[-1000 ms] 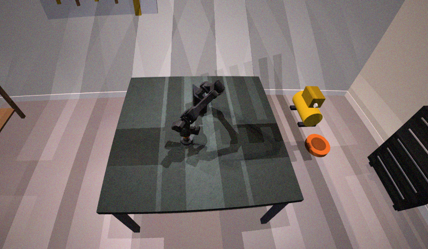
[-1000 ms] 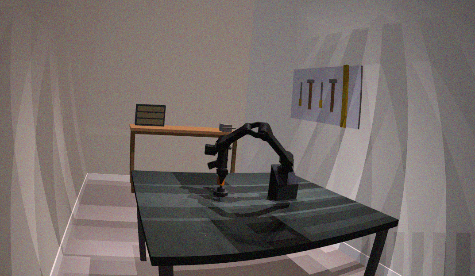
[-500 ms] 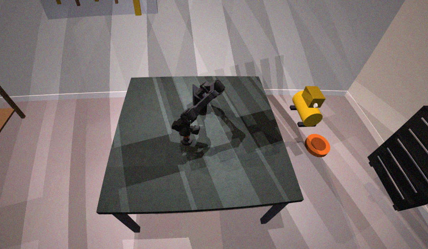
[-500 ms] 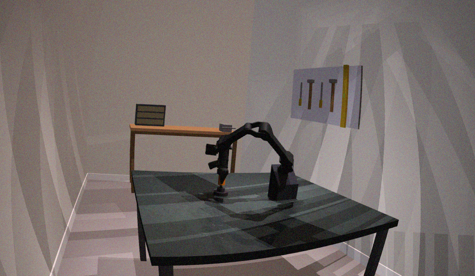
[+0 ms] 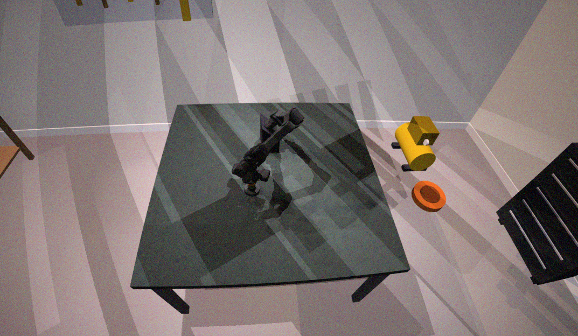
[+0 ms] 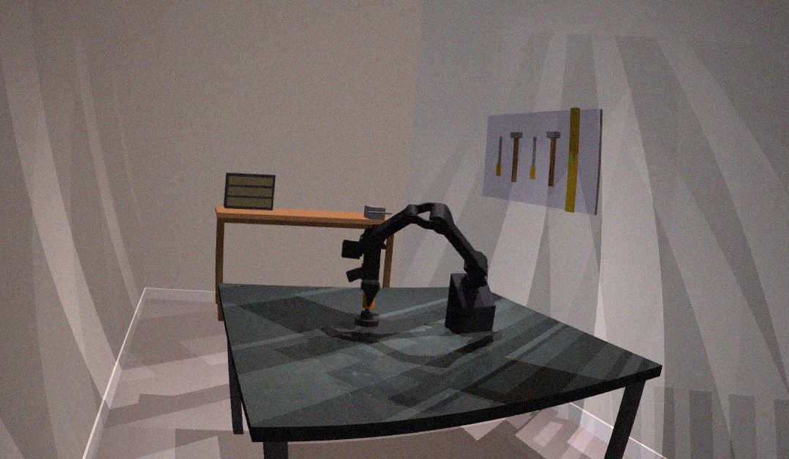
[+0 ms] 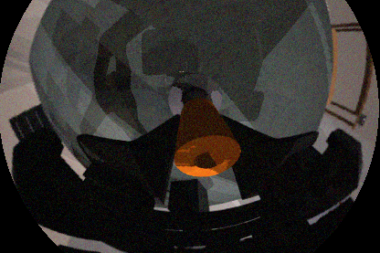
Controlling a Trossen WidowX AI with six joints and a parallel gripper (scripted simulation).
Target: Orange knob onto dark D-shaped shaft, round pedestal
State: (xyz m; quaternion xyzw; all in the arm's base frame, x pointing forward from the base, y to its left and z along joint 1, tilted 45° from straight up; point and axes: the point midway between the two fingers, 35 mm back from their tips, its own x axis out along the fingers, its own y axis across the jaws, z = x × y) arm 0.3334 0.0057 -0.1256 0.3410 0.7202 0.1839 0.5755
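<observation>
The orange knob lies 2 cm above my gripper tip. Also, from my gripper tip: round pedestal 4 cm below.
</observation>
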